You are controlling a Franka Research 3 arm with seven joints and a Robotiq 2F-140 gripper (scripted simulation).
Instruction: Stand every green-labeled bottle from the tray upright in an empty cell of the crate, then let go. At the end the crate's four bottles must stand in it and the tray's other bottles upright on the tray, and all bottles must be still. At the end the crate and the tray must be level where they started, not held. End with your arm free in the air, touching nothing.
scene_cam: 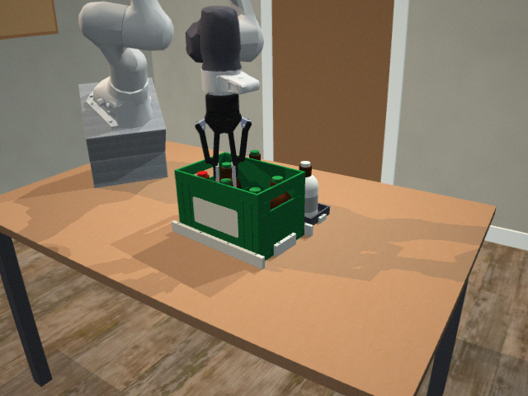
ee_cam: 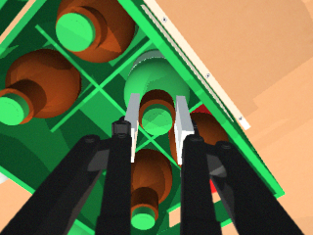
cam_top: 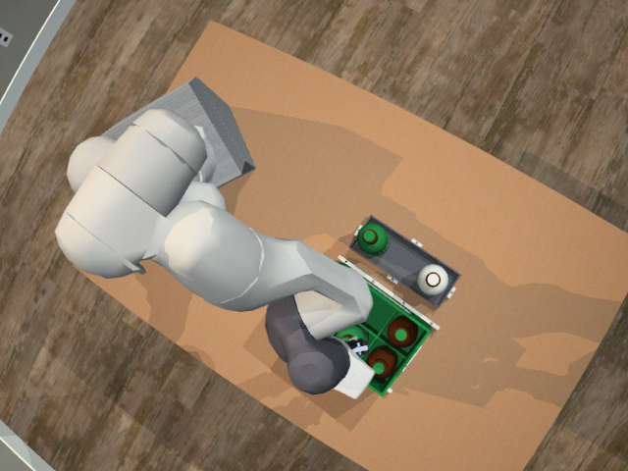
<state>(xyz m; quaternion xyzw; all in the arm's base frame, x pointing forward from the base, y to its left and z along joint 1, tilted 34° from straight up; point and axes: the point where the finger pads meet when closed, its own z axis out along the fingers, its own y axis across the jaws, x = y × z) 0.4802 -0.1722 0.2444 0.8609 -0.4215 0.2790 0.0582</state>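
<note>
The green crate is 10 mm ahead of my hand, 50 mm to the left of it and 90 mm below it. Also, from my hand: white-labeled bottle (130 mm ahead, 210 mm to the left, 90 mm below); then grey tray (40 mm ahead, 230 mm to the left, 160 mm below).
</note>
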